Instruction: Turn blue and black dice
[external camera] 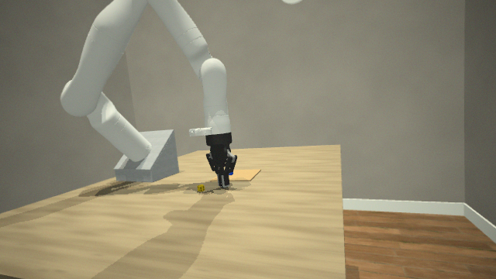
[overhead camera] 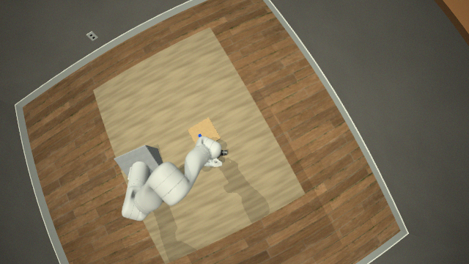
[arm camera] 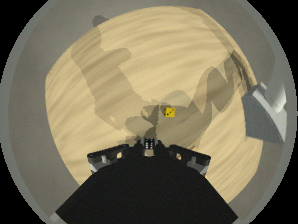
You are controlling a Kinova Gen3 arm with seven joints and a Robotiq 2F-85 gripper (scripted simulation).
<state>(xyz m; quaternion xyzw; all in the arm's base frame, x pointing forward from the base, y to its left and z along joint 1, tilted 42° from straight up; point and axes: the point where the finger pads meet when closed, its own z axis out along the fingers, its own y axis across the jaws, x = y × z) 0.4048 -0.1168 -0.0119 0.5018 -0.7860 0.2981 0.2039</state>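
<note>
My hand is 1 cm above the black die. The rest, counted from my hand: tan mat 2 cm behind, 13 cm to the left, 2 cm below; yellow die 6 cm behind, 4 cm to the right, 1 cm below; blue die 5 cm behind, 13 cm to the left, 1 cm below.
</note>
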